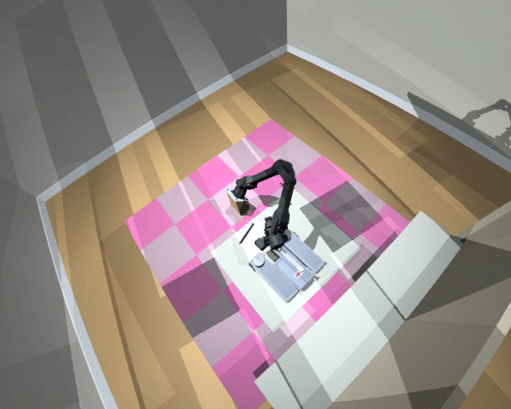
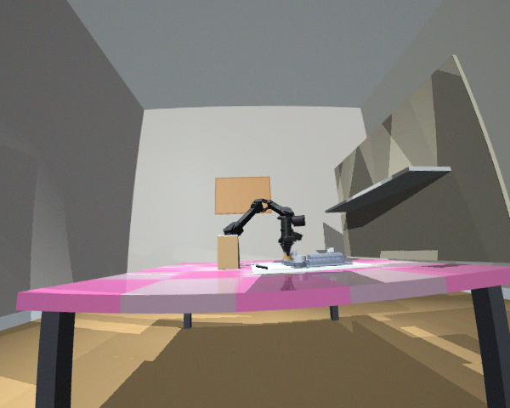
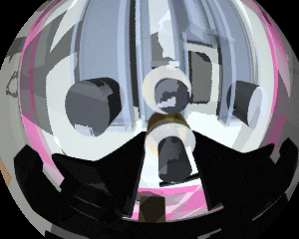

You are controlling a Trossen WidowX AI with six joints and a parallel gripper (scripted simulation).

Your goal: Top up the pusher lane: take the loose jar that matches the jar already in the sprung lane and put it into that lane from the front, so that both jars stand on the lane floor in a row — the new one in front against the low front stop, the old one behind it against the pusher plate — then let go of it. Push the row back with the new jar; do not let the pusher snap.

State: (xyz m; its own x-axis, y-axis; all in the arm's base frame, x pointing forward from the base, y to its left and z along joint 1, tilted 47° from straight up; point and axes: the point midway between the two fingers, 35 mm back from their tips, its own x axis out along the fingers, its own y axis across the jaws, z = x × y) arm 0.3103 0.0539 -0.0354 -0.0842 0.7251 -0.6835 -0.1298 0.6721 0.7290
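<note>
My gripper tip is 17 cm short of the grey lane fixture and 3 cm above it. Round my gripper tip: wall shelf 52 cm ahead, 7 cm to the left, 32 cm above; then thin black rod 14 cm behind, 8 cm to the right, 4 cm below; then red mark 23 cm ahead, 2 cm above.
</note>
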